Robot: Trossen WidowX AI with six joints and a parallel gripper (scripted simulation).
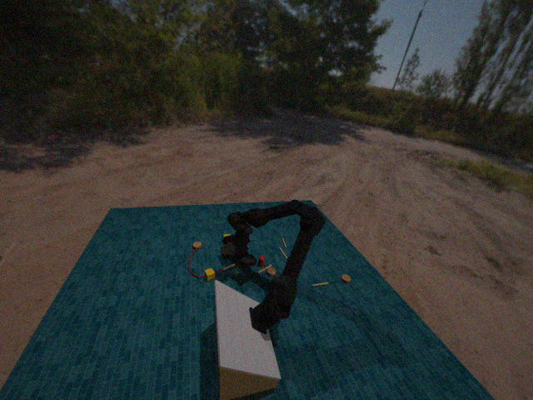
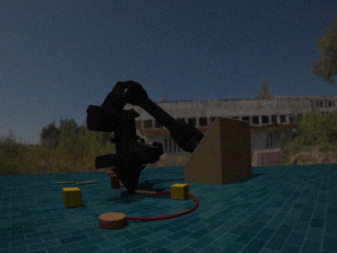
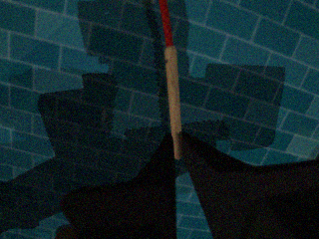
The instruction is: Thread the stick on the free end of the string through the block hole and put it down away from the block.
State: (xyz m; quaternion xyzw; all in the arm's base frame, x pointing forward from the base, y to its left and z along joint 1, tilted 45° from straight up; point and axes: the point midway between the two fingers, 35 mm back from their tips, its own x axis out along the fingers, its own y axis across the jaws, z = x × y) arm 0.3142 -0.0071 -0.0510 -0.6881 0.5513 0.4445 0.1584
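My gripper tip is 20 mm past the thin wooden stick, 40 mm to the right of it and 10 mm below it. Round my gripper tip: red cylinder (110 mm to the right, 20 mm above).
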